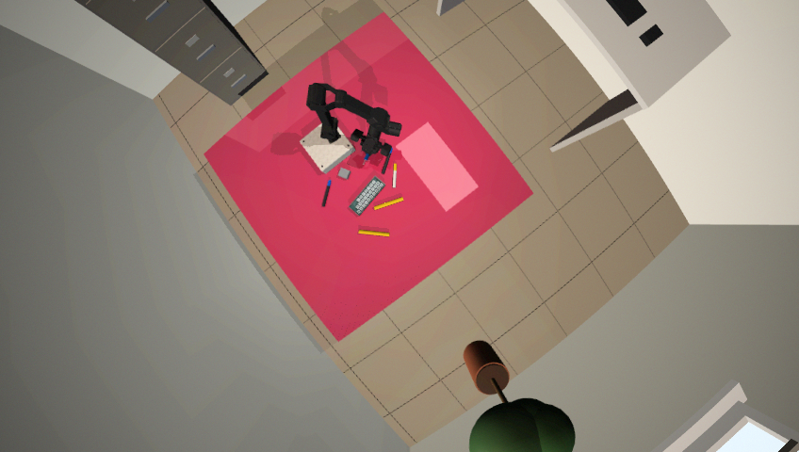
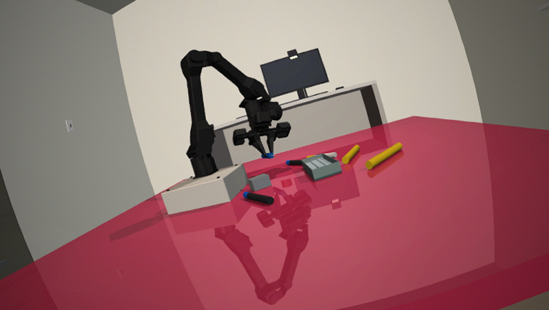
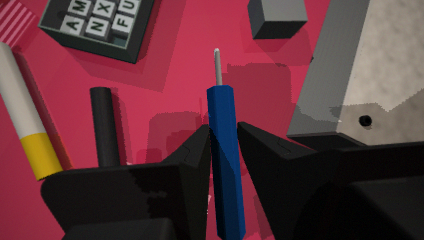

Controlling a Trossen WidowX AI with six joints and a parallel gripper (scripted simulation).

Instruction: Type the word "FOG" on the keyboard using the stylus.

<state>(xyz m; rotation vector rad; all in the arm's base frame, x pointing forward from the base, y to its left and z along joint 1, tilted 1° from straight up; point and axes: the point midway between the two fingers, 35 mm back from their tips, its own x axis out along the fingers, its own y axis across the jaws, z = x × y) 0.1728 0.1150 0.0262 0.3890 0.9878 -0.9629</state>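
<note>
The stylus lies 10 mm ahead of my gripper tip and 10 mm to the right of it. The rest, counted from my gripper tip: grey block: 150 mm to the right, 50 mm below.
</note>
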